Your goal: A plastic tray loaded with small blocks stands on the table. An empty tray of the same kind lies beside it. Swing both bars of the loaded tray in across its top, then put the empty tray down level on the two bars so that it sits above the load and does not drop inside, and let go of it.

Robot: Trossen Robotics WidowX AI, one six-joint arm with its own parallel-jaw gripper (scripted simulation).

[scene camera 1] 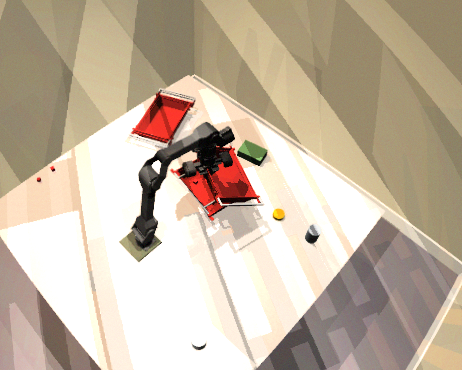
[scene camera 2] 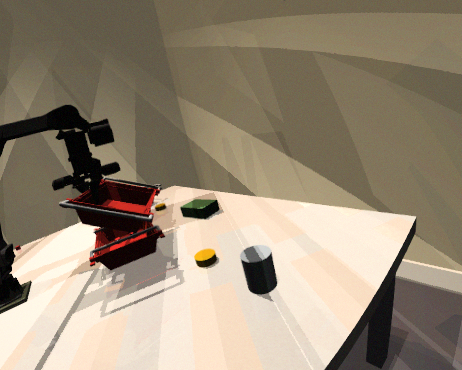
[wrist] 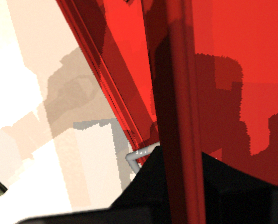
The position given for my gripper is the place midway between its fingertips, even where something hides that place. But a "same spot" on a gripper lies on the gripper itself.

Labels:
My gripper shows in scene camera 1, in scene camera 2 and in the wrist view [170, 152]. The same spot on my gripper: [scene camera 1: 189, 168] is [scene camera 2: 59, 178].

